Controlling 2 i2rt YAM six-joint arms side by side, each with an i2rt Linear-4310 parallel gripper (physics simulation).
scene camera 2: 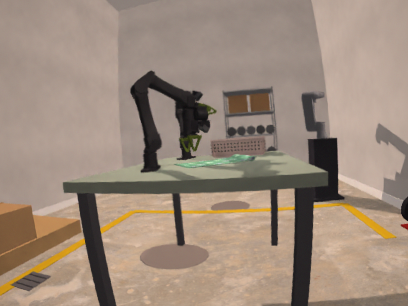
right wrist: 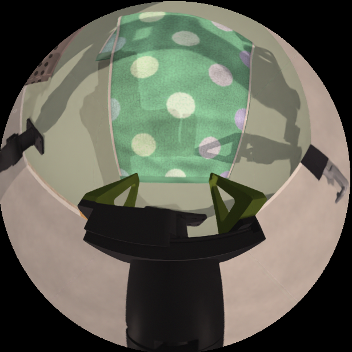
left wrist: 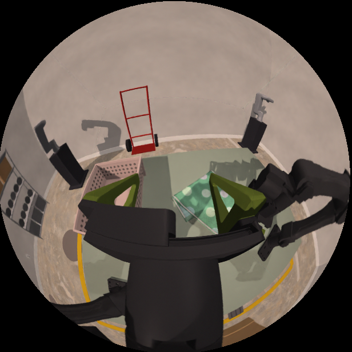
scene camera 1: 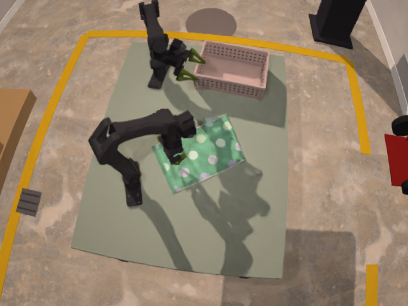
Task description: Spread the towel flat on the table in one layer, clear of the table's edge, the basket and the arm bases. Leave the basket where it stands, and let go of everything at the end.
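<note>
The green towel with pale dots [scene camera 1: 205, 150] [scene camera 2: 215, 162] [left wrist: 200, 192] [right wrist: 165, 122] lies on the table as a rectangle. A paler flap [scene camera 1: 206, 121] [right wrist: 109, 47] shows beyond its long edge nearer the basket. The pink basket [scene camera 1: 229, 87] [scene camera 2: 237, 146] [right wrist: 42, 67] stands near the table's far edge. My left gripper [scene camera 1: 200, 70] [left wrist: 174, 176] is open and empty, raised beside the basket's left side in scene camera 1. My right gripper [scene camera 2: 191, 149] [right wrist: 173, 176] is open above the towel's short edge at the left in scene camera 1, where the arm partly hides its fingers.
The right arm's base [scene camera 1: 132, 196] [scene camera 2: 150, 166] stands on the table [scene camera 1: 120, 235] [scene camera 2: 200, 182], left of the towel in scene camera 1. The left arm's base [scene camera 1: 157, 80] stands left of the basket. The right arm reaches over the towel and casts shadows.
</note>
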